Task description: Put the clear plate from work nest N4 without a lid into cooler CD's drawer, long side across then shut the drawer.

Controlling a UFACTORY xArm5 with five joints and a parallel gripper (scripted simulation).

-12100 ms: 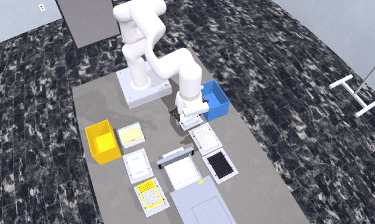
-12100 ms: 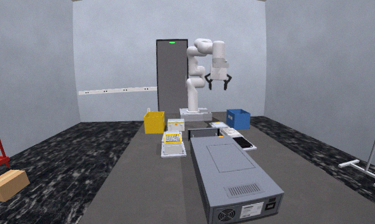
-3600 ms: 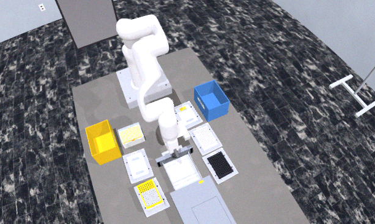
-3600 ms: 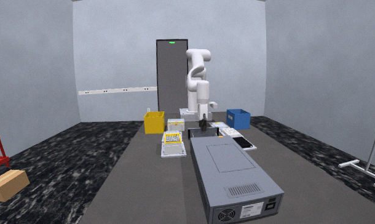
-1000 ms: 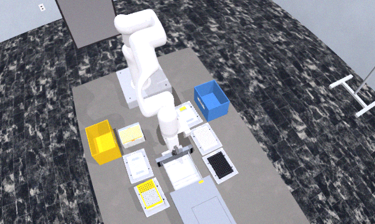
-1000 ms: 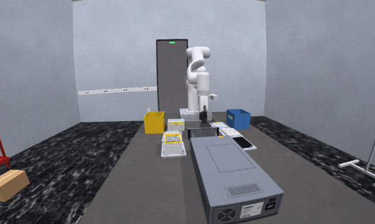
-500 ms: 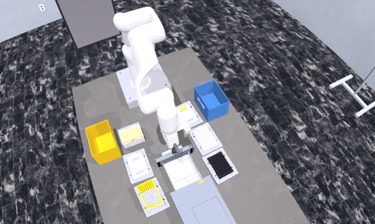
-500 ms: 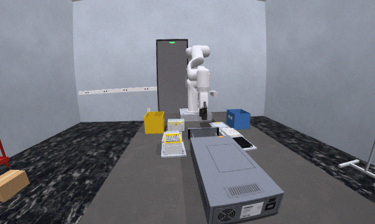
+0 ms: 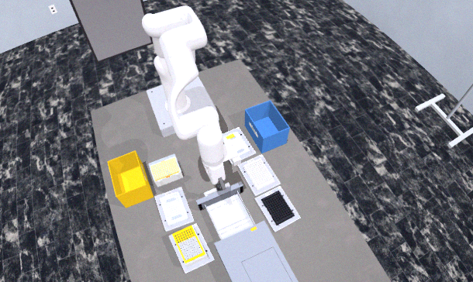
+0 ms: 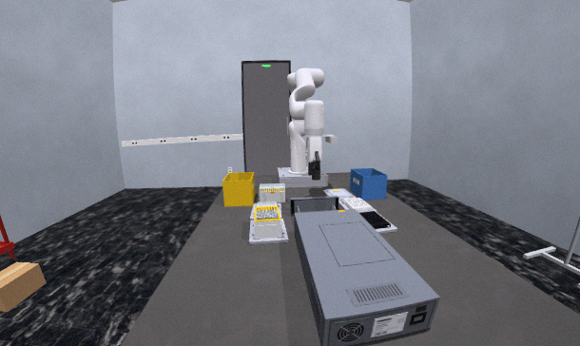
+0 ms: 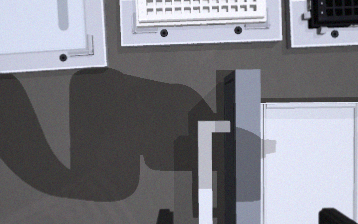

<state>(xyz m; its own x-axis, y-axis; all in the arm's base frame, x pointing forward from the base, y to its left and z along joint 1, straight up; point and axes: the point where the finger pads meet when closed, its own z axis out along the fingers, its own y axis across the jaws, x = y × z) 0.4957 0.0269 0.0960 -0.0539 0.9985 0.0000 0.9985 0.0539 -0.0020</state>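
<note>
Now: the clear plate 10 mm behind my hand, 190 mm to the right of it and 140 mm below it. From my hand the other things lie so: white plate: 20 mm behind, 190 mm to the left, 140 mm below; cooler drawer: 130 mm ahead, 10 mm to the left, 120 mm below; work nest N4: 10 mm behind, 190 mm to the right, 160 mm below.
</note>
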